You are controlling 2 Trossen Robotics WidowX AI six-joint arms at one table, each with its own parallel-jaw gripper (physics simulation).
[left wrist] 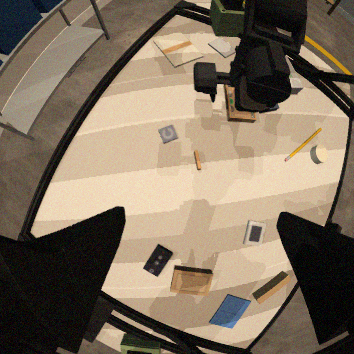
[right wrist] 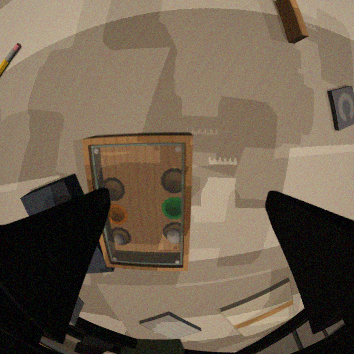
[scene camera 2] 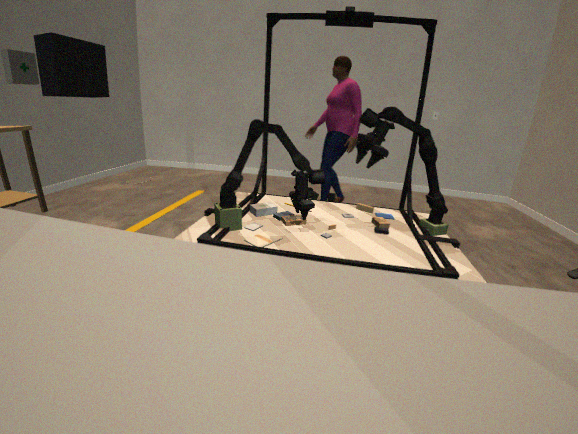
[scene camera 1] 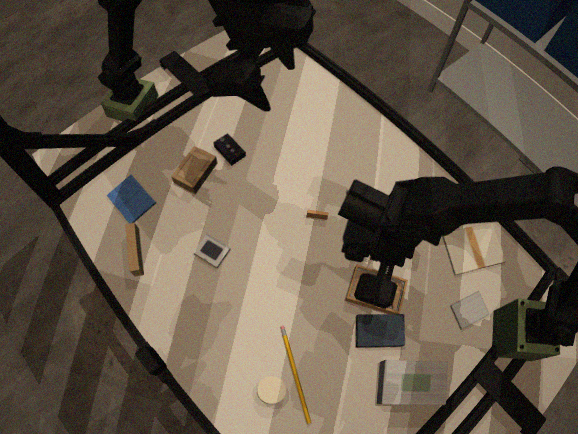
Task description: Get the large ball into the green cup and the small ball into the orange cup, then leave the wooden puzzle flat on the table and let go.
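Pixels of known places: left gripper, fingertip midpoint: [left wrist: 205,218] [scene camera 2: 361,165] [scene camera 1: 280,88]; right gripper, fingertip midpoint: [left wrist: 231,102] [right wrist: 190,198] [scene camera 2: 301,216] [scene camera 1: 373,266]; left arm's base at its link origin: [scene camera 2: 434,221] [scene camera 1: 127,92]; right arm's base at its link origin: [left wrist: 231,4] [scene camera 2: 227,205] [scene camera 1: 539,326].
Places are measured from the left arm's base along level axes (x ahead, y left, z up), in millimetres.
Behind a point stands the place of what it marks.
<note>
The wooden puzzle [scene camera 1: 351,283] {y -238, x 623, z -30 mm} [scene camera 2: 292,220] {y -215, x 687, z -34 mm} [left wrist: 241,119] {y -232, x 622, z -38 mm} [right wrist: 188,165] {y -200, x 639, z -30 mm} looks flat on the table. In the right wrist view, its clear cover shows an orange cup [right wrist: 118,214] {y -246, x 676, z -32 mm} at left, a green cup [right wrist: 173,207] {y -208, x 668, z -32 mm} at right and dark cups above and below each. The lower two dark cups hold pale grey round shapes that look like balls: one [right wrist: 120,238] {y -247, x 697, z -32 mm} below the orange cup, another [right wrist: 173,235] {y -207, x 696, z -38 mm} below the green cup. My right gripper [scene camera 1: 378,296] [scene camera 2: 304,217] {y -199, x 651, z -9 mm} [right wrist: 190,198] {y -199, x 651, z -9 mm} is open and empty over the puzzle. My left gripper [scene camera 1: 279,87] {y -95, x 425, z 257 mm} [scene camera 2: 363,164] {y -95, x 425, z 257 mm} [left wrist: 205,218] {y -95, x 425, z 257 mm} is open and empty, high above the table.
A dark blue book [scene camera 1: 380,330] {y -305, x 703, z -33 mm} [right wrist: 52,196] {y -303, x 667, z -34 mm} lies close beside the puzzle. A clear-lidded box [scene camera 1: 414,382] {y -383, x 789, z -11 mm}, a pencil [scene camera 1: 296,375] {y -431, x 587, z -45 mm}, a notebook [scene camera 1: 460,257] {y -105, x 829, z -45 mm} and a grey square [scene camera 1: 469,310] {y -208, x 874, z -46 mm} lie around it. A small wood stick [scene camera 1: 317,215] {y -127, x 519, z -37 mm} [left wrist: 198,160] {y -125, x 514, z -31 mm} lies mid-table.
</note>
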